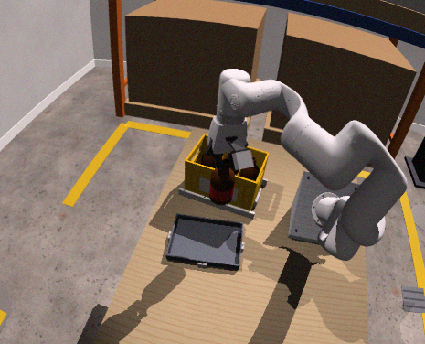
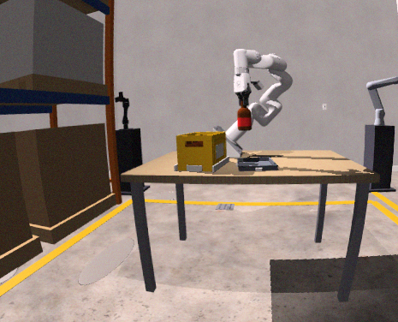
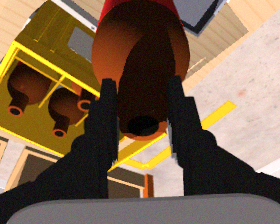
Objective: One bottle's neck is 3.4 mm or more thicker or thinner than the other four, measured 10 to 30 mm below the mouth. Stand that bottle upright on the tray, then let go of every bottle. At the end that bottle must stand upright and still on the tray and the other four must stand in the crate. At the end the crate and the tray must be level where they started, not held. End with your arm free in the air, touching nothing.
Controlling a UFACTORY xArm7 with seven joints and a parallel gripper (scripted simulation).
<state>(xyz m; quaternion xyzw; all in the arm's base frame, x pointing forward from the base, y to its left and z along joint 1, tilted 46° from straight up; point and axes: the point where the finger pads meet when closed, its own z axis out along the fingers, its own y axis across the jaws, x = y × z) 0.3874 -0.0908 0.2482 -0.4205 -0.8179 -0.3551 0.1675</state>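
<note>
The dark grey tray lies 32 cm below my hand, 6 cm to the left of it and 2 cm ahead of it. The rest, counted from my hand: yellow crate (25 cm below, 22 cm to the right, 1 cm ahead).
</note>
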